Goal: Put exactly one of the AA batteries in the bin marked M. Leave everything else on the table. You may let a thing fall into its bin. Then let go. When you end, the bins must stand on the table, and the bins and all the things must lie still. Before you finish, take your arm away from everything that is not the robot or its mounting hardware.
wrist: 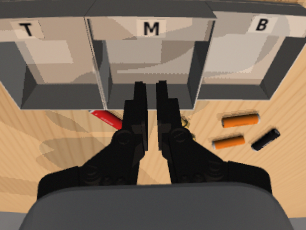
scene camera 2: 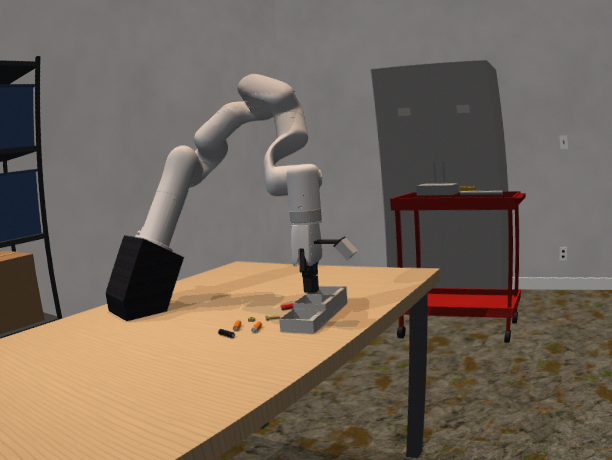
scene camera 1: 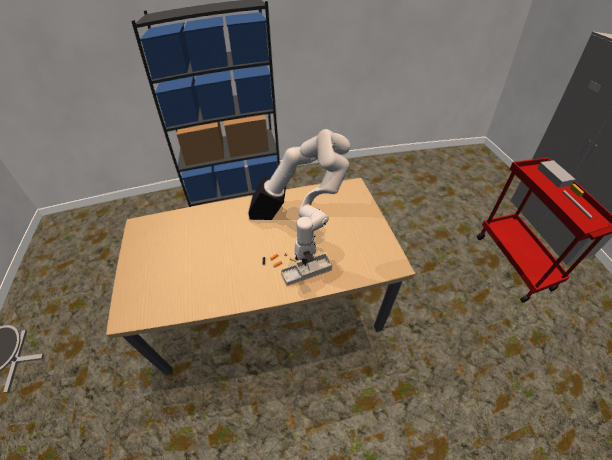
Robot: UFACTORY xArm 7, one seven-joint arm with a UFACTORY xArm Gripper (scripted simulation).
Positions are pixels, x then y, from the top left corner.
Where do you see a grey divided bin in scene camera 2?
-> At 303,318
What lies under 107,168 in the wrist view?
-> My gripper.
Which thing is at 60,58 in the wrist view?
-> A grey divided bin.
